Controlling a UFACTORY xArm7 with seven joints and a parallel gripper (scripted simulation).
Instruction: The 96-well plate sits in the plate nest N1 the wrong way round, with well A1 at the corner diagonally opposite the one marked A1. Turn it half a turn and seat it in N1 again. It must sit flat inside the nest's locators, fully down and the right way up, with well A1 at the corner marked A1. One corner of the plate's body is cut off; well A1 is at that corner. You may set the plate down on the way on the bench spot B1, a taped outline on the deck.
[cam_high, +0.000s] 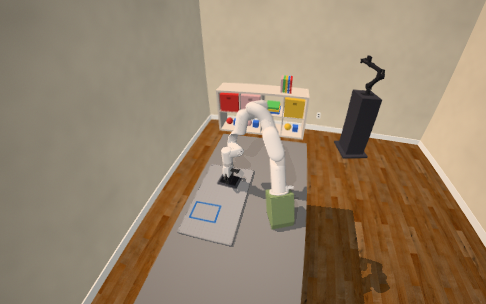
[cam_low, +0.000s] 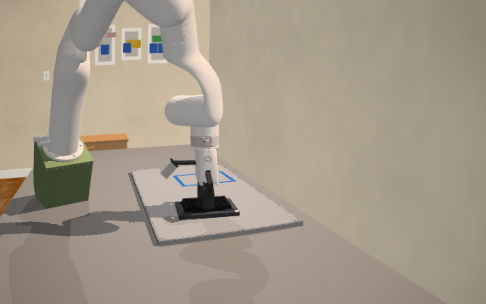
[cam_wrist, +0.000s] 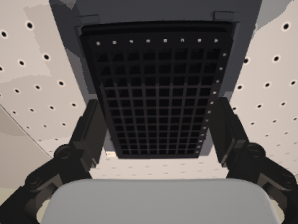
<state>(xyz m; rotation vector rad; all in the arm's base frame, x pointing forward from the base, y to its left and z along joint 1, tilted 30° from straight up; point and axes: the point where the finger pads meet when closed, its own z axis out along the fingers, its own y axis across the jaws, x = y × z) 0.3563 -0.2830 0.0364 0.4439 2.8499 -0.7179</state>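
Right now the black 96-well plate is 10 mm below my hand. From my hand the other things lie so: dark plate nest N1 (20 mm below).
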